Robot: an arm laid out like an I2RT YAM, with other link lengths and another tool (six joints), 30 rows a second.
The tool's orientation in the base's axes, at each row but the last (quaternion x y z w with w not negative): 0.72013 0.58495 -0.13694 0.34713; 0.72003 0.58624 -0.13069 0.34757; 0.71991 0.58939 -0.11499 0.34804; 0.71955 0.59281 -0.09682 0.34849; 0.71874 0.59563 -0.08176 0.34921; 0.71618 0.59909 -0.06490 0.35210; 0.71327 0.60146 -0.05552 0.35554
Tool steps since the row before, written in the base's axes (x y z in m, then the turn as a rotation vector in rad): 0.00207 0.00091 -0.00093 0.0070 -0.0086 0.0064; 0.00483 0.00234 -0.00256 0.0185 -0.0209 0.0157; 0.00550 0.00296 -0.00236 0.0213 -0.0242 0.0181; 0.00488 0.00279 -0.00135 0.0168 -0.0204 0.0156; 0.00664 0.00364 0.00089 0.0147 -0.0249 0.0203; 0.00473 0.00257 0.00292 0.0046 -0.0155 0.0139; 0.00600 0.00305 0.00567 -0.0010 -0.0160 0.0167
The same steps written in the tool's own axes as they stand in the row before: 0.00182 0.00156 0.00050 -0.0083 0.0094 0.0025; 0.00463 0.00346 0.00138 -0.0199 0.0242 0.0064; 0.00517 0.00406 0.00119 -0.0231 0.0279 0.0074; 0.00430 0.00382 0.00061 -0.0200 0.0226 0.0057; 0.00427 0.00626 -0.00086 -0.0267 0.0228 0.0042; 0.00188 0.00543 -0.00211 -0.0185 0.0106 0.0002; 0.00124 0.00781 -0.00386 -0.0218 0.0068 -0.0035
